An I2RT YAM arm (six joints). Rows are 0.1 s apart.
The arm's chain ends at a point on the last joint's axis. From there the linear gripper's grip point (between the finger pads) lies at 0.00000 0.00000 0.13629 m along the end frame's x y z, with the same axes.
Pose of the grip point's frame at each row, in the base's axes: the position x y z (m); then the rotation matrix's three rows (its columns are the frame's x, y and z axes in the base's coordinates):
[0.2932 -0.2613 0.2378], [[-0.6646 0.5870 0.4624], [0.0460 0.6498 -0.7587], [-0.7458 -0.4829 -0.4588]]
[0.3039 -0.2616 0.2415], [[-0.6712 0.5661 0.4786], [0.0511 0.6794 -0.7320], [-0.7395 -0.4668 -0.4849]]
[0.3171 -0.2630 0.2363], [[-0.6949 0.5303 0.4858], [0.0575 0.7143 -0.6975], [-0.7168 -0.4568 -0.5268]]
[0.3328 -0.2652 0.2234], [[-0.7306 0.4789 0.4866], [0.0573 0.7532 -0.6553], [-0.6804 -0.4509 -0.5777]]
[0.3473 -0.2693 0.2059], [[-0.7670 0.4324 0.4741], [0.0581 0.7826 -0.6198], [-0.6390 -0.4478 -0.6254]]
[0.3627 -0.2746 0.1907], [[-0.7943 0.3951 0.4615], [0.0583 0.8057 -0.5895], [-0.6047 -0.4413 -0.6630]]
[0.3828 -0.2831 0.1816], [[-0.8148 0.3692 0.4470], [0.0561 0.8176 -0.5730], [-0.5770 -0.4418 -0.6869]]
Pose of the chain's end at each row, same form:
[0.2302 -0.1579 0.3003], [[-0.6646 0.5870 0.4624], [0.0460 0.6498 -0.7587], [-0.7458 -0.4829 -0.4588]]
[0.2387 -0.1618 0.3076], [[-0.6712 0.5661 0.4786], [0.0511 0.6794 -0.7320], [-0.7395 -0.4668 -0.4849]]
[0.2509 -0.1679 0.3081], [[-0.6949 0.5303 0.4858], [0.0575 0.7143 -0.6975], [-0.7168 -0.4568 -0.5268]]
[0.2665 -0.1759 0.3021], [[-0.7306 0.4789 0.4866], [0.0573 0.7532 -0.6553], [-0.6804 -0.4509 -0.5777]]
[0.2827 -0.1848 0.2911], [[-0.7670 0.4324 0.4741], [0.0581 0.7826 -0.6198], [-0.6390 -0.4478 -0.6254]]
[0.2998 -0.1943 0.2811], [[-0.7943 0.3951 0.4615], [0.0583 0.8057 -0.5895], [-0.6047 -0.4413 -0.6630]]
[0.3219 -0.2050 0.2752], [[-0.8148 0.3692 0.4470], [0.0561 0.8176 -0.5730], [-0.5770 -0.4418 -0.6869]]

